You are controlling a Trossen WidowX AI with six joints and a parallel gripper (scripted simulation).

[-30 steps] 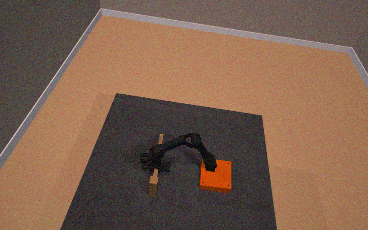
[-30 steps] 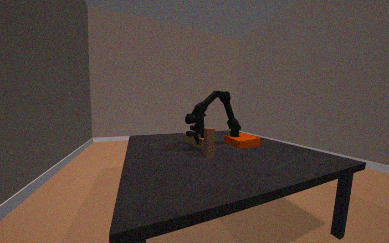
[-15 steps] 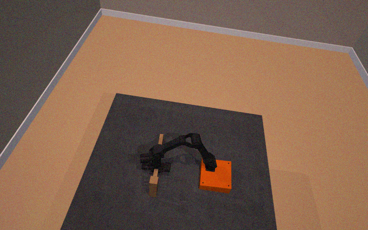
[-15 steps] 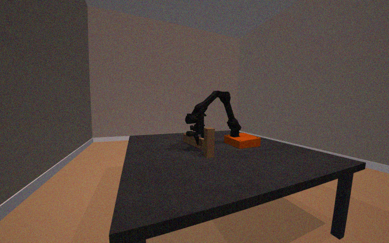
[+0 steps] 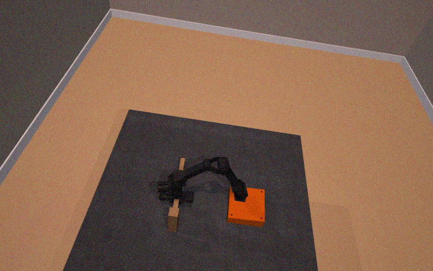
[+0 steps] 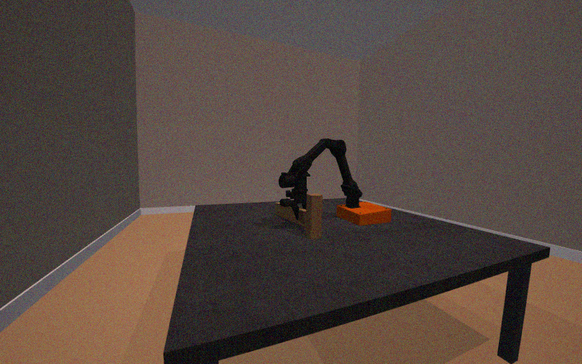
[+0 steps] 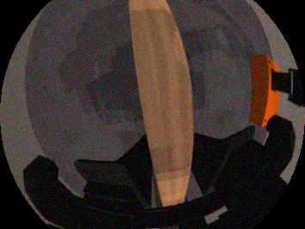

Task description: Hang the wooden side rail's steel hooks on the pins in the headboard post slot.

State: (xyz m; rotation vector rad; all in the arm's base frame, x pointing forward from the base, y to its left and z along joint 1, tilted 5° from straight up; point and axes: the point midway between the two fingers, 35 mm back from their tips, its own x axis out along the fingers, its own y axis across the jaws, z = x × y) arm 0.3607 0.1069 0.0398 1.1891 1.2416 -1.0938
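Now: the wooden headboard post 130 mm to the left of my gripper tip, 40 mm above it and 10 mm behind it.
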